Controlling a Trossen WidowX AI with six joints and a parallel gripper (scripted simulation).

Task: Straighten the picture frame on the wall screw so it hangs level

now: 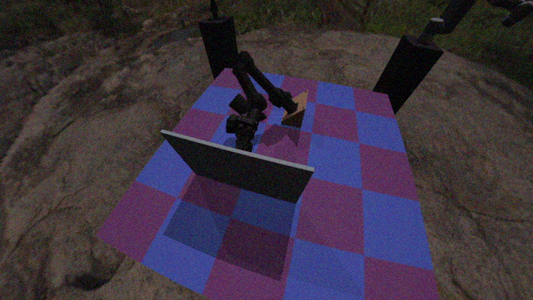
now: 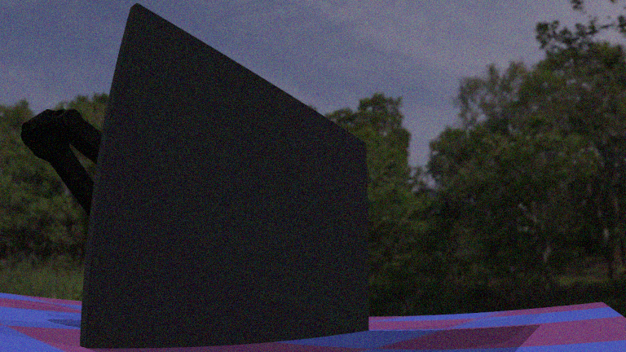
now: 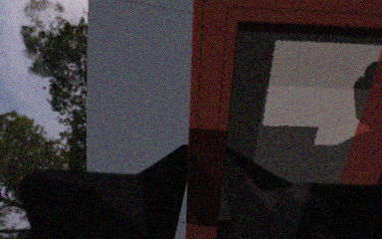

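Right now the picture frame is 10 mm ahead of my gripper tip, 10 mm to the right of it and 50 mm below it. The rest, counted from my gripper tip: grey wall panel 20 mm ahead, 70 mm below.
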